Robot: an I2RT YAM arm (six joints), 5 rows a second.
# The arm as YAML. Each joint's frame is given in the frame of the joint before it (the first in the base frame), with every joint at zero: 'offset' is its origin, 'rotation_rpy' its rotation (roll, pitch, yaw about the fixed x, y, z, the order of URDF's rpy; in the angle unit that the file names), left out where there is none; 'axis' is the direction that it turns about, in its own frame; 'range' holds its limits. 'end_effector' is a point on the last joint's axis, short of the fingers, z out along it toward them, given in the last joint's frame.
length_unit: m
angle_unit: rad
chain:
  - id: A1
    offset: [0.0, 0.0, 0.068]
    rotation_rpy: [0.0, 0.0, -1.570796]
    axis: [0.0, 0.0, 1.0]
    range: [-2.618, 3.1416]
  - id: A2
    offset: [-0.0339, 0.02, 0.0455]
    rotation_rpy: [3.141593, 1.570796, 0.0]
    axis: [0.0, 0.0, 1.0]
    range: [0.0, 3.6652]
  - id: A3
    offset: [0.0, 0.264, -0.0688]
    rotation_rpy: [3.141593, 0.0, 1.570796]
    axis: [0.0, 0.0, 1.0]
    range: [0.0, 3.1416]
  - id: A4
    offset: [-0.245, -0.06, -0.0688]
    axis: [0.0, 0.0, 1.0]
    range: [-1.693, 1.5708]
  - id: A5
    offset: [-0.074, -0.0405, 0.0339]
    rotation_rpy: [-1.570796, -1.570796, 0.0]
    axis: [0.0, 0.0, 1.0]
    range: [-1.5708, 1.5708]
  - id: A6
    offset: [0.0, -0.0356, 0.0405]
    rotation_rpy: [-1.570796, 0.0, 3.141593]
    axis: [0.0, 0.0, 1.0]
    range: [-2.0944, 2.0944]
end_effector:
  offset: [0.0, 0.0, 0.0]
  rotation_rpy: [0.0, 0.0, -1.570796]
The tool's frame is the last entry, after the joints.
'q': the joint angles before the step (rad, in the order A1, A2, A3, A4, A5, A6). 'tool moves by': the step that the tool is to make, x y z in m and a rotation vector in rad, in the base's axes. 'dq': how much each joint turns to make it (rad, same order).
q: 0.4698 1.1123 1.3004 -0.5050 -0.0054 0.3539
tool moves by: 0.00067 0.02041 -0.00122 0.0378 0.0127 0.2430
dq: 0.0436 0.0352 0.0099 0.0294 -0.2018 -0.0245
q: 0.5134 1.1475 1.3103 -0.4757 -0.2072 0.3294
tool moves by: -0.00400 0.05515 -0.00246 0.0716 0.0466 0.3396
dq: 0.1578 0.1036 0.0440 0.0692 -0.1992 0.0272
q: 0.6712 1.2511 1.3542 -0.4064 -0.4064 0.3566
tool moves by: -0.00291 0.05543 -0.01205 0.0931 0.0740 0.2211
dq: 0.1331 0.1172 0.0098 0.1604 -0.1172 0.1005
